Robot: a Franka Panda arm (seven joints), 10 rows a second.
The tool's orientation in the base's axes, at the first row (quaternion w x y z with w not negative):
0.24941, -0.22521, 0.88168, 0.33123
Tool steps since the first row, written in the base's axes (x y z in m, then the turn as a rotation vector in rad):
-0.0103, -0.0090, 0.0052, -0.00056, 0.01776, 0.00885
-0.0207, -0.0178, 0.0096, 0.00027, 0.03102, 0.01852
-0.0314, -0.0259, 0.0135, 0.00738, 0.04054, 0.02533
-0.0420, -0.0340, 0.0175, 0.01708, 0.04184, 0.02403
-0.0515, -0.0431, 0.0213, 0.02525, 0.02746, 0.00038
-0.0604, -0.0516, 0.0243, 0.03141, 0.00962, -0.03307
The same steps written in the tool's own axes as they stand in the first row. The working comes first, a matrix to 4 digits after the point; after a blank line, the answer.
The tool's axes in the first row as the columns of a matrix, in the base's axes (used below as rounded here):
-0.7741, -0.5624, 0.2906
-0.2319, 0.6791, 0.6964
-0.5890, 0.4717, -0.6562

0.0070, 0.0021, -0.0127, -0.00890, 0.01655, 0.00640
0.0145, 0.0041, -0.0247, -0.01831, 0.02965, 0.00953
0.0224, 0.0064, -0.0360, -0.03003, 0.03533, 0.01376
0.0301, 0.0088, -0.0474, -0.03708, 0.03014, 0.01833
0.0373, 0.0097, -0.0590, -0.02614, 0.00463, 0.02621
0.0444, 0.0104, -0.0694, -0.00707, -0.02673, 0.03753

